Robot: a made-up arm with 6 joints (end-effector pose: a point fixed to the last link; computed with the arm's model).
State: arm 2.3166 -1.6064 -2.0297 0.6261 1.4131 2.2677
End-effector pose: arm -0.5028 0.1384 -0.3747 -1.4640 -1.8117 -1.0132
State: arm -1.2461 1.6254 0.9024 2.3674 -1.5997 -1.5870
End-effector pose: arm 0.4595 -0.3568 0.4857 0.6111 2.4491 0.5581
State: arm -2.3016 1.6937 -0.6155 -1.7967 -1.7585 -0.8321
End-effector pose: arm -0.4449 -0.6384 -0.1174 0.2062 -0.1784 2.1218
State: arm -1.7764 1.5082 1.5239 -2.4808 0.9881 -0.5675
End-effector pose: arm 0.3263 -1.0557 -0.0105 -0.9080 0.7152 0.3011
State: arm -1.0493 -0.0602 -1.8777 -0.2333 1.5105 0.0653
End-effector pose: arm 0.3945 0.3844 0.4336 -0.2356 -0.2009 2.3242
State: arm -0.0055 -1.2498 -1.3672 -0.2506 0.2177 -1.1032
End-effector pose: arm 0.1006 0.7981 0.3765 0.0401 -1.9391 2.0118
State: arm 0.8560 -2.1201 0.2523 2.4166 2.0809 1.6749
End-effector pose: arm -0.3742 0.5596 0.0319 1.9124 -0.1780 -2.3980
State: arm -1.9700 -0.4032 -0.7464 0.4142 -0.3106 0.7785
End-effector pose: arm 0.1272 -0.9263 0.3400 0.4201 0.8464 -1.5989
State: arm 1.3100 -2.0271 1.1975 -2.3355 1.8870 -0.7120
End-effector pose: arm -0.5054 -0.2895 0.0949 -1.1002 -2.0633 -0.8772
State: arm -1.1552 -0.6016 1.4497 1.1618 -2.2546 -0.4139
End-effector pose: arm 0.2417 -0.1237 0.1720 -0.4687 -1.3585 1.7864
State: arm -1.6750 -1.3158 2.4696 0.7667 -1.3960 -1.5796
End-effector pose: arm 0.2278 -0.3941 -0.0446 -0.7889 -0.4616 1.9580
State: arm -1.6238 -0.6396 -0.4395 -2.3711 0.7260 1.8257
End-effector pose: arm 0.2354 0.6274 0.5236 -1.4303 -0.5567 -1.4553
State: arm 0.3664 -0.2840 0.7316 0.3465 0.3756 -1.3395
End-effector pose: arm 0.7630 0.1355 0.1374 0.2156 -1.2760 -0.1119
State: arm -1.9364 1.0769 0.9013 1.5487 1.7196 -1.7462
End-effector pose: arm 0.4368 -0.3602 -0.0665 -0.5308 1.0046 2.6520
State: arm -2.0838 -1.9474 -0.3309 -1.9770 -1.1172 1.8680
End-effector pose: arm 0.0240 0.5034 -0.0624 -1.1980 -0.7404 -0.2578
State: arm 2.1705 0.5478 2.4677 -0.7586 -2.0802 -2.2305
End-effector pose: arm -0.1531 0.0002 0.4636 1.3885 1.4389 1.6794
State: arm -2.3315 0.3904 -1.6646 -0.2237 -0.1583 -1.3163
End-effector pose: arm 0.3192 -0.8251 0.3056 -0.3002 -1.5708 -0.9723
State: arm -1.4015 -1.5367 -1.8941 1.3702 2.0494 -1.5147
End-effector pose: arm -0.0071 -0.3861 -0.0447 0.5006 0.4625 0.3025
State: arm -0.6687 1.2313 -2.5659 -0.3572 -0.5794 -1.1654
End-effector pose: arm 0.6657 0.2231 0.5742 1.8745 -0.6061 -0.1162
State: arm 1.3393 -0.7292 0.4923 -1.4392 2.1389 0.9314
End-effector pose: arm -0.4165 0.2337 0.7250 -1.4336 -1.4905 0.6089
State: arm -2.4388 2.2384 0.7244 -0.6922 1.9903 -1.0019
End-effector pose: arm -0.0915 -0.2165 -0.4740 1.3344 -0.9767 -1.2386
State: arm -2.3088 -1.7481 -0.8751 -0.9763 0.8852 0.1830
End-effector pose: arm 0.7554 -0.0412 0.1677 -2.2826 0.5574 0.2386
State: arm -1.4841 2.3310 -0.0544 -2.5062 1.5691 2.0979
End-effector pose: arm 0.7030 -0.8405 -0.0607 -0.1494 2.0477 -0.1540
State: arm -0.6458 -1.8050 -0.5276 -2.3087 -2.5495 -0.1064
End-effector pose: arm -0.0354 0.1861 0.0858 2.0670 -1.2469 1.1065
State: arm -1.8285 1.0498 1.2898 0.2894 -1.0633 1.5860
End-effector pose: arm -0.4381 -0.1148 0.3148 -1.0544 -0.0936 1.1060
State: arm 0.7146 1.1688 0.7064 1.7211 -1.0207 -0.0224
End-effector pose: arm -0.0397 0.0858 0.2556 -1.9608 2.0213 -1.0198
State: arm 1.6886 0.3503 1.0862 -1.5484 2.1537 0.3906
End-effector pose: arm -0.3554 0.7432 0.5442 -1.9355 -1.0514 1.9140
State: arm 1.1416 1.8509 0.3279 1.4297 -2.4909 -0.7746
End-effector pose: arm -0.0200 0.3881 0.2070 2.4769 0.5303 -0.7690
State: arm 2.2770 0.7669 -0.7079 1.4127 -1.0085 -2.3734
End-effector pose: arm 0.0340 0.2081 -0.1108 -0.5207 0.6123 -2.8311
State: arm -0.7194 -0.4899 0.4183 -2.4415 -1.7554 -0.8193
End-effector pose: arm -0.0227 0.1060 0.5794 -0.6233 2.0434 0.6362
